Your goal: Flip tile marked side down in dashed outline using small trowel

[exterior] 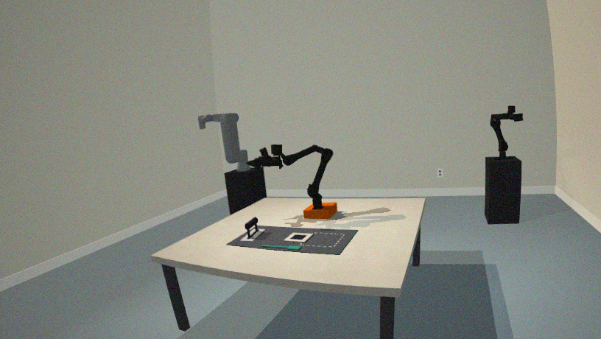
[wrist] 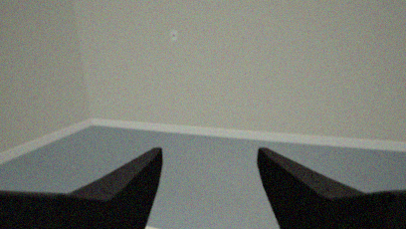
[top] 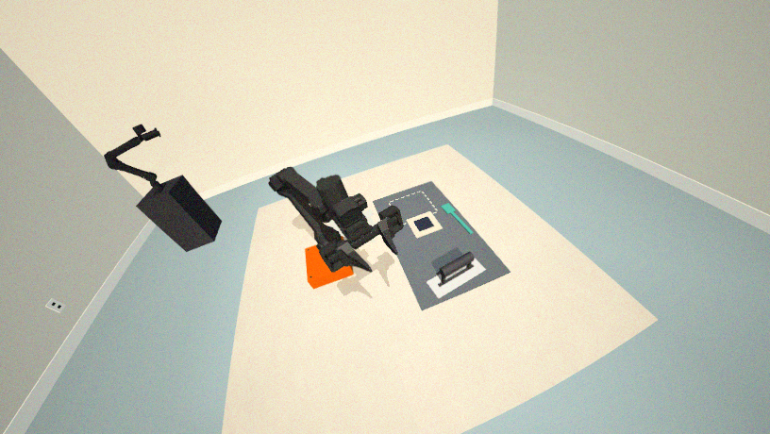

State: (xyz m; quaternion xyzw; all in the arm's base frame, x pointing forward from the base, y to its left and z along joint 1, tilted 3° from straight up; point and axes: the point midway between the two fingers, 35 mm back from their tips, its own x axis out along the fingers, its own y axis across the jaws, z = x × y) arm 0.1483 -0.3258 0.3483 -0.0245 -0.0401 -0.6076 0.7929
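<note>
Now: the small trowel 350 mm below my gripper tip, 210 mm ahead of it and 120 mm to the left of it. The rest, counted from my gripper tip: teal bar 390 mm to the left, 380 mm below, 380 mm ahead; then grey mat 410 mm below, 370 mm to the left, 240 mm ahead; then tile 410 mm to the left, 380 mm below, 240 mm ahead.
</note>
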